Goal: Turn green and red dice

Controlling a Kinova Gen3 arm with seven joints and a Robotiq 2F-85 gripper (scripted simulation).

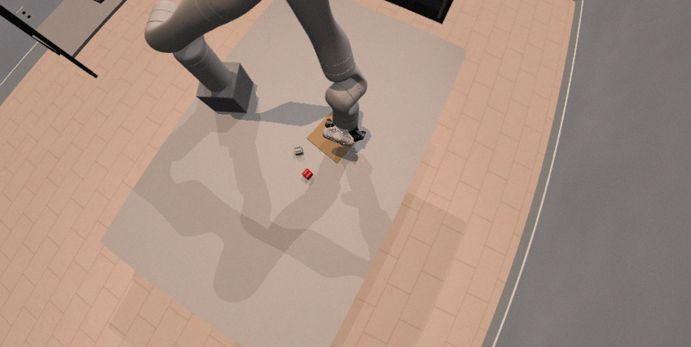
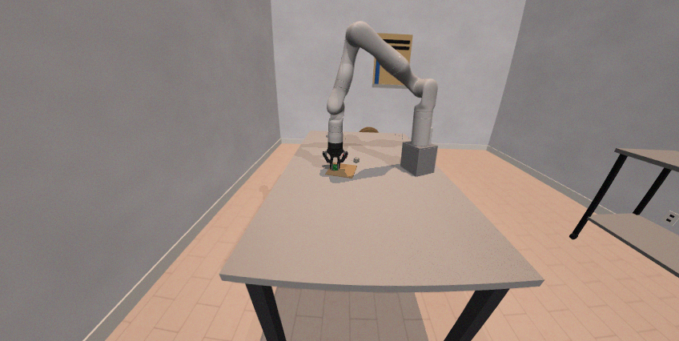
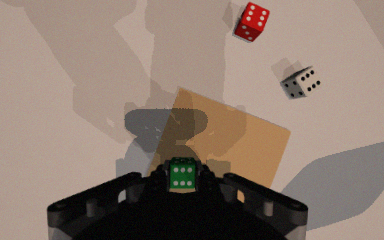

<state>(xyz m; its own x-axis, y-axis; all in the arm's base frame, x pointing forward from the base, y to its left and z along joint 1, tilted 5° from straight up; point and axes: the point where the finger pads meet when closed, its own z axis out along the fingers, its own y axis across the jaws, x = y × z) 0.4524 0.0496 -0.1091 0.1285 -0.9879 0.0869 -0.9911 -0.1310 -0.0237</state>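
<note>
The green die lies 10 mm below my hand. From my hand the other things lie so: white die 120 mm behind, 110 mm to the right, 10 mm below; then red die 50 mm behind, 170 mm to the right, 10 mm below; then tan mat 40 mm behind, 10 mm to the right, 20 mm below.
</note>
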